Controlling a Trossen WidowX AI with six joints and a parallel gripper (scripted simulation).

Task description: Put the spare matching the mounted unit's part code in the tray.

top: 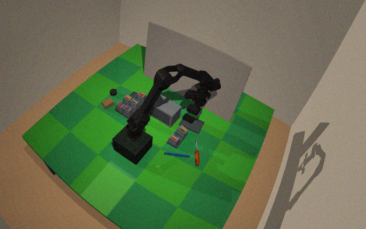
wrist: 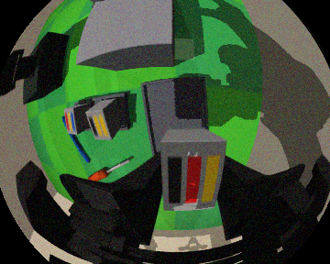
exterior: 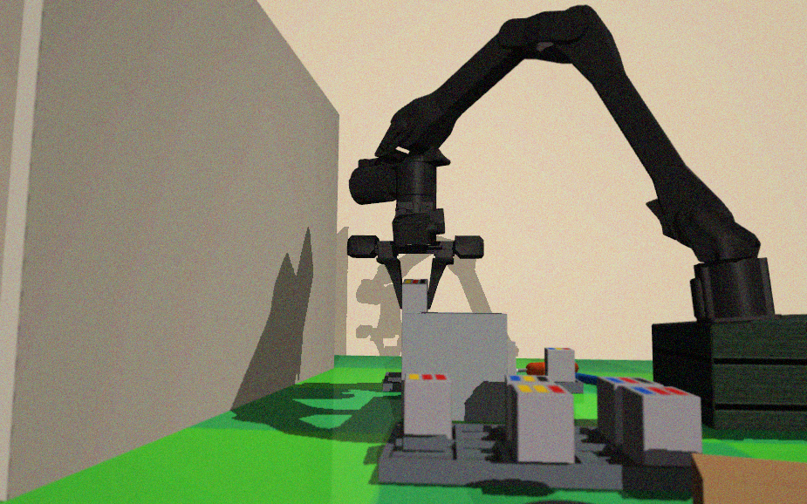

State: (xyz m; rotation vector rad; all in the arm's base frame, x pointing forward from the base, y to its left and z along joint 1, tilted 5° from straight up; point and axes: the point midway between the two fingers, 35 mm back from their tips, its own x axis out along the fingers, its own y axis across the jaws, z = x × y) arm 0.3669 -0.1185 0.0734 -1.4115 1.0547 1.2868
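Now: the dark flat tray 10 cm below my gripper tip and 1 cm behind it. Also, from my gripper tip: grey mounted unit 17 cm to the left, 9 cm behind, 5 cm below; grey upright panel 19 cm to the left, 14 cm ahead, 12 cm above; grey spare block 3 cm above.
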